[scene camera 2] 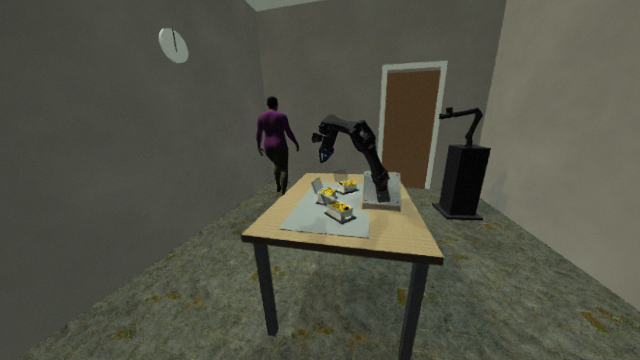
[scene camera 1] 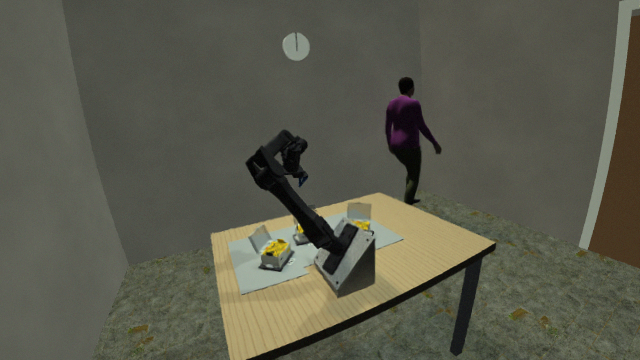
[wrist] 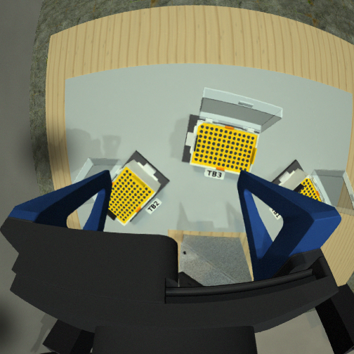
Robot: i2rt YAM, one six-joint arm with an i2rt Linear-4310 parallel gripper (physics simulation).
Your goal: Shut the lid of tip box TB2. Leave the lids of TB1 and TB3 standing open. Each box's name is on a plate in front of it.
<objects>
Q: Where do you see a yellow tip rack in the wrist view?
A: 128, 192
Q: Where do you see a grey mat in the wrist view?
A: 108, 114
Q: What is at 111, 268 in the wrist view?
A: The gripper.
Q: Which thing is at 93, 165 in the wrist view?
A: A clear lid.
</objects>
